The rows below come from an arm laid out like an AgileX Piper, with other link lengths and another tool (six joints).
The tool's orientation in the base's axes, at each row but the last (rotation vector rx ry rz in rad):
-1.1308 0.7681 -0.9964
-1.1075 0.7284 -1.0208
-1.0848 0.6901 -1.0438
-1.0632 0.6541 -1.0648
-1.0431 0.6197 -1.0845
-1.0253 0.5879 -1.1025
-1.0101 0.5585 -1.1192
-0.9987 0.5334 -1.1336
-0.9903 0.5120 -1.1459
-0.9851 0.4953 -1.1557
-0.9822 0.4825 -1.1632
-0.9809 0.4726 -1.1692
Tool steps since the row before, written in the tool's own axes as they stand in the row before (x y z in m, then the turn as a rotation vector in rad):
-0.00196 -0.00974 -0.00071 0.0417 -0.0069 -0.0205
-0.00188 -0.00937 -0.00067 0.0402 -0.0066 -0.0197
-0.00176 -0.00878 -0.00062 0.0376 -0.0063 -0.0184
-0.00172 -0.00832 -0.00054 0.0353 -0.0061 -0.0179
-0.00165 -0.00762 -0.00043 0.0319 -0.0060 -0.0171
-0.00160 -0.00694 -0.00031 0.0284 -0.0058 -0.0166
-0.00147 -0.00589 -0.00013 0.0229 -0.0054 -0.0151
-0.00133 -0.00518 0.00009 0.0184 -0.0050 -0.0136
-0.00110 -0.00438 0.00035 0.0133 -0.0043 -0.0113
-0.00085 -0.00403 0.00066 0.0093 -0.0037 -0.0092
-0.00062 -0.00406 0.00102 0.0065 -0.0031 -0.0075
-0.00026 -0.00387 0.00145 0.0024 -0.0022 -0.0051
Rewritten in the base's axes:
-0.00376 0.00048 0.00921 -0.0041 -0.0468 0.0007
-0.00402 0.00049 0.00868 -0.0039 -0.0451 0.0007
-0.00412 0.00049 0.00796 -0.0037 -0.0422 0.0008
-0.00420 0.00056 0.00739 -0.0040 -0.0398 0.0007
-0.00409 0.00063 0.00662 -0.0046 -0.0364 0.0007
-0.00391 0.00072 0.00592 -0.0054 -0.0330 0.0004
-0.00342 0.00079 0.00496 -0.0061 -0.0273 0.0002
-0.00297 0.00083 0.00437 -0.0064 -0.0225 0.0000
-0.00238 0.00081 0.00377 -0.0061 -0.0169 -0.0002
-0.00193 0.00075 0.00362 -0.0056 -0.0124 -0.0002
-0.00163 0.00069 0.00384 -0.0050 -0.0091 -0.0003
-0.00111 0.00056 0.00395 -0.0042 -0.0043 -0.0004

